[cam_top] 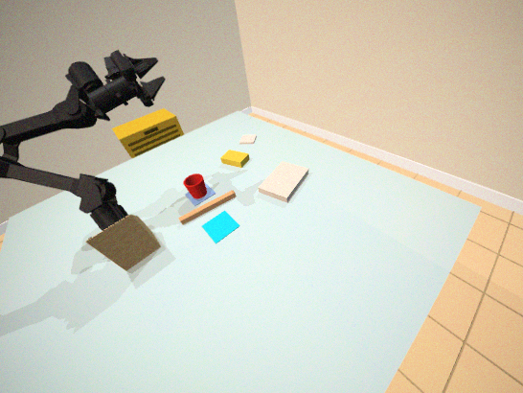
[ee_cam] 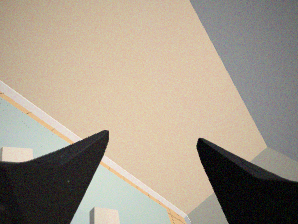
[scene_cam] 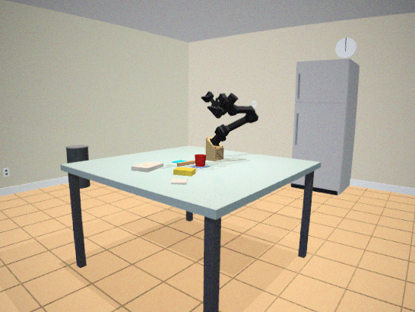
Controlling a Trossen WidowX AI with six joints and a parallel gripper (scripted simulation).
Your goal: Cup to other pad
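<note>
Right now my gripper tip is 37 cm above the red cup, 10 cm to the left of it and 6 cm past it. The rest, counted from my gripper tip: pale blue pad: 42 cm below, 9 cm to the right, 6 cm behind; then yellow block: 40 cm below, 16 cm ahead; then green marble: 40 cm below, 10 cm to the right, 8 cm behind.
</note>
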